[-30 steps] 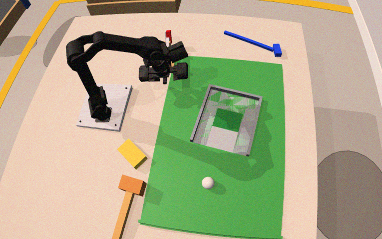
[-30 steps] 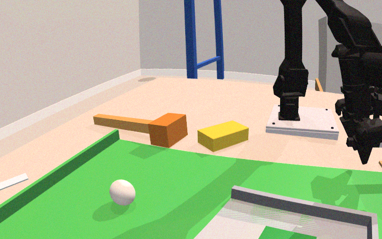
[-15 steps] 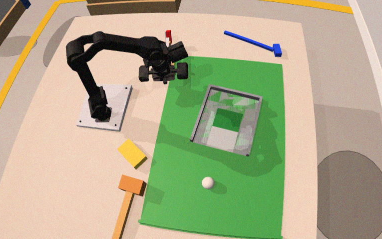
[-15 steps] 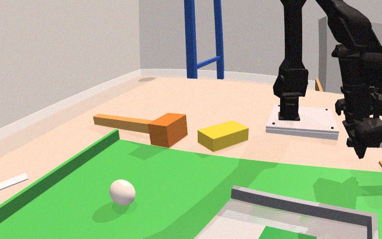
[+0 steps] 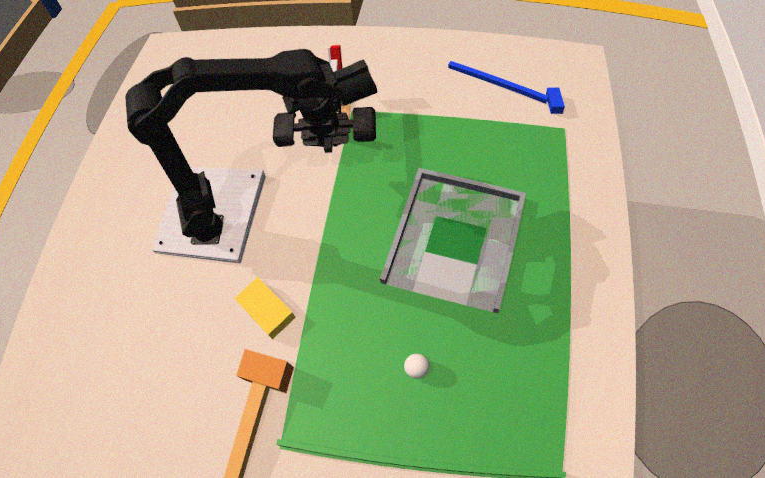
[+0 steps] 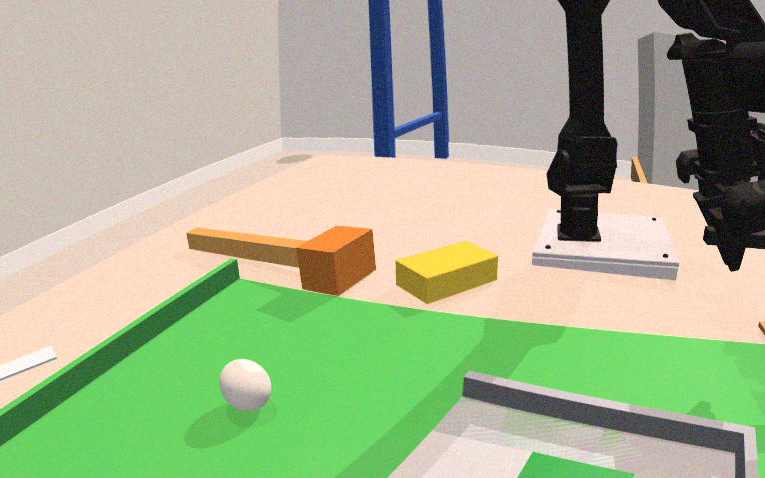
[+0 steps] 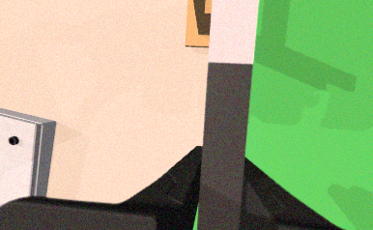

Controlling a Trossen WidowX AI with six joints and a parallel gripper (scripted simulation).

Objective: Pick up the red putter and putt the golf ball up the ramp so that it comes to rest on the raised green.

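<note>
The yellow block lies 11 cm behind my gripper tip, 31 cm to the right of it and 7 cm below it. Also, from my gripper tip: blue putter: 38 cm ahead, 23 cm to the left, 7 cm below; then wooden stand: 1 cm behind, 13 cm to the left, 5 cm below; then green mat: 22 cm ahead, 23 cm to the right, 8 cm below.
</note>
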